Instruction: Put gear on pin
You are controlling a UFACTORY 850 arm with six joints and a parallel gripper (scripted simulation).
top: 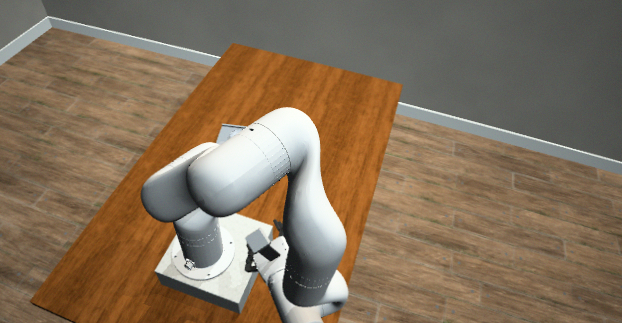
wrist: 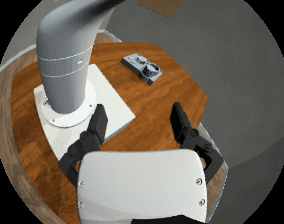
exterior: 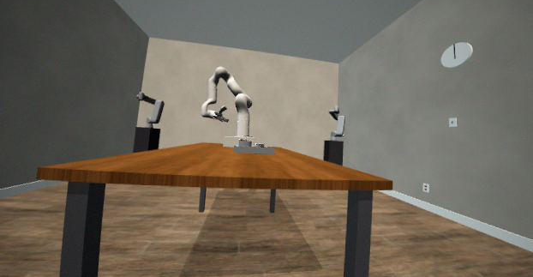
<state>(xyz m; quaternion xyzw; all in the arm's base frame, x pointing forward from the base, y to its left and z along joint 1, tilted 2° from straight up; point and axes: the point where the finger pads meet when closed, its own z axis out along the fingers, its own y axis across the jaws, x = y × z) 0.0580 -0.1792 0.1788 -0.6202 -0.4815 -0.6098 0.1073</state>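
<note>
The loose gear lies 430 mm ahead of my hand, 370 mm to the left of it and 210 mm below it.
</note>
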